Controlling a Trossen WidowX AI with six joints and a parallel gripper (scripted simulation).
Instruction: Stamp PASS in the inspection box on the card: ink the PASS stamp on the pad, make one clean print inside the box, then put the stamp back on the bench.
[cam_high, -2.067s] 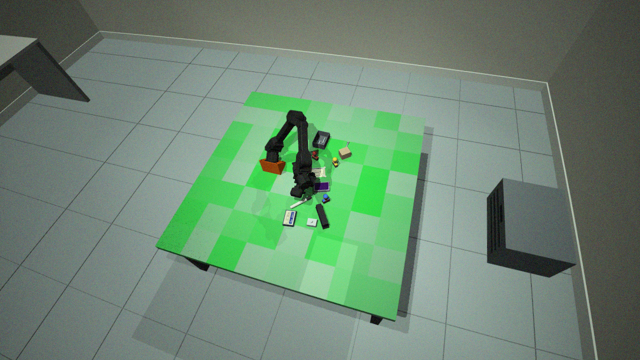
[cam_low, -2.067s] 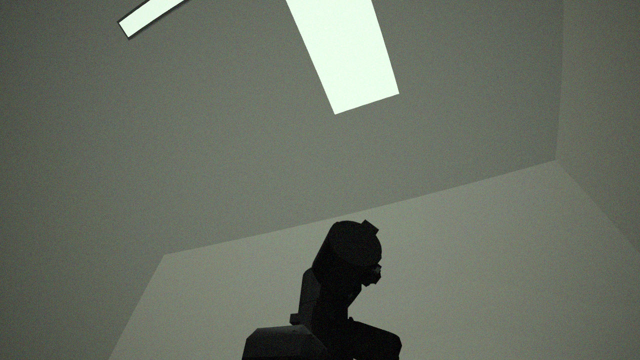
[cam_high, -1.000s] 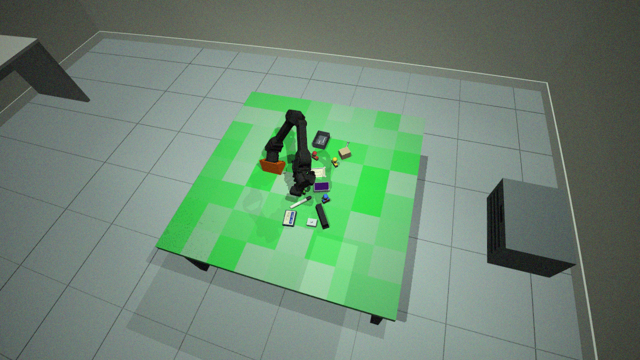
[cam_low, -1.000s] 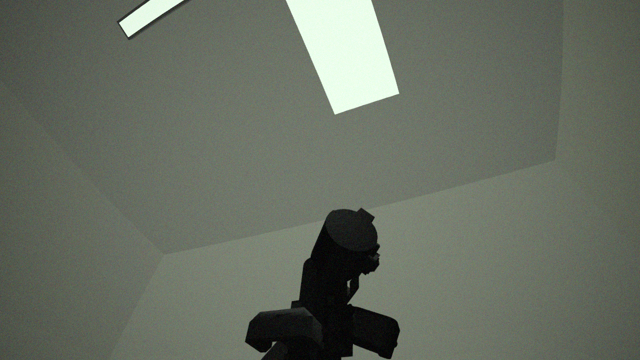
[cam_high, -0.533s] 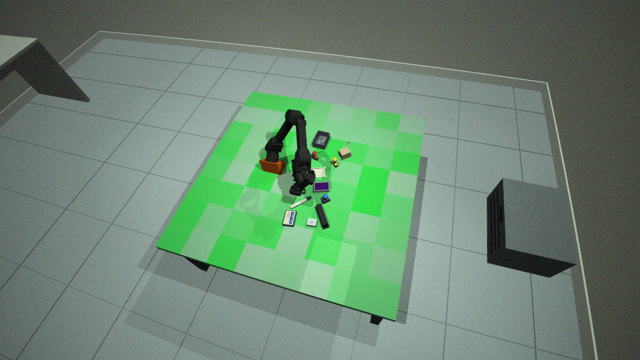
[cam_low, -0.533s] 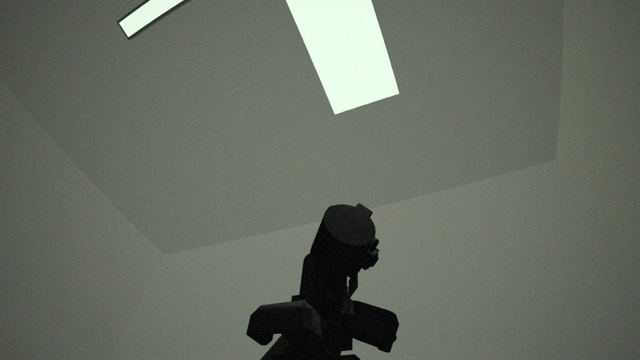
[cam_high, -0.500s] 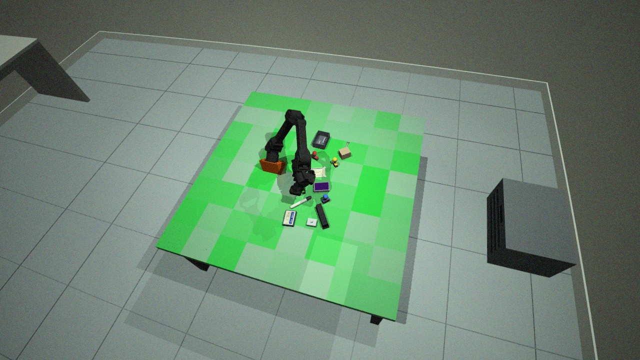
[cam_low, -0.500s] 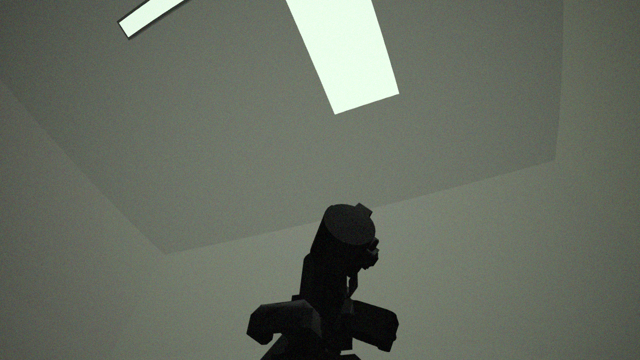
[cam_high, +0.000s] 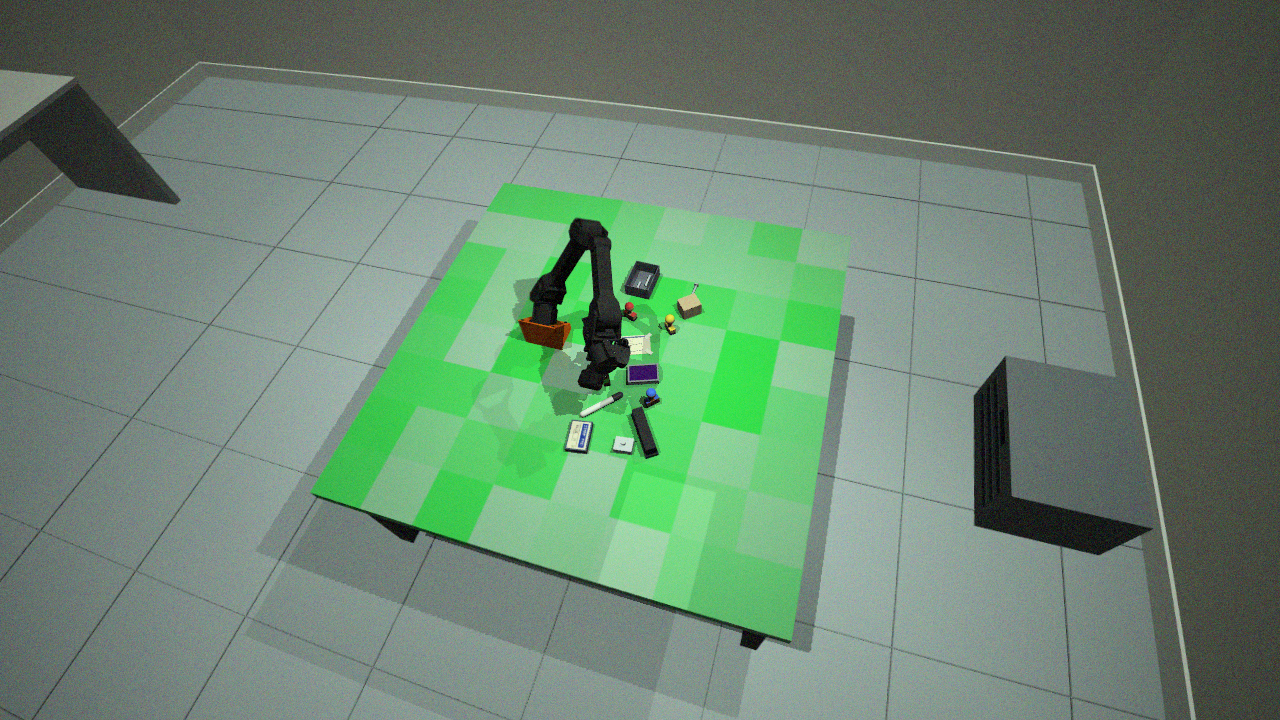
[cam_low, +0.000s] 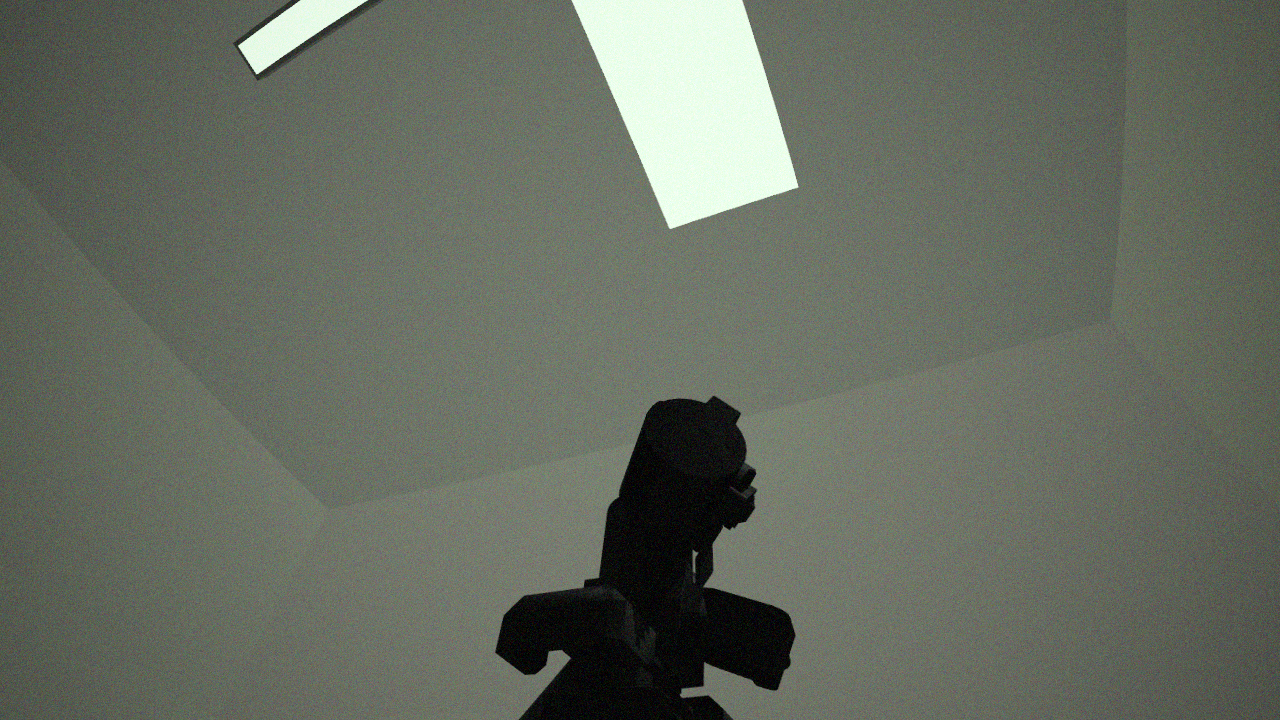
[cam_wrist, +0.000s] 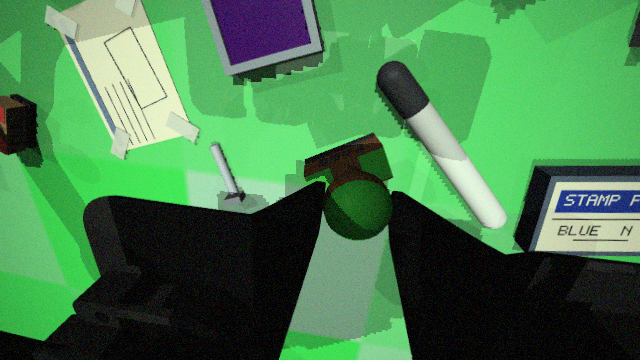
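Now: gripper tip 90 mm short of the purple ink pad, 80 mm above it and 70 mm to the right of it. From my gripper tip the other things lie so: green-knobbed stamp: 20 mm below; white marker: 70 mm below, 40 mm to the right, 20 mm ahead; blue-knobbed stamp: 140 mm ahead, 60 mm below, 10 mm to the right.
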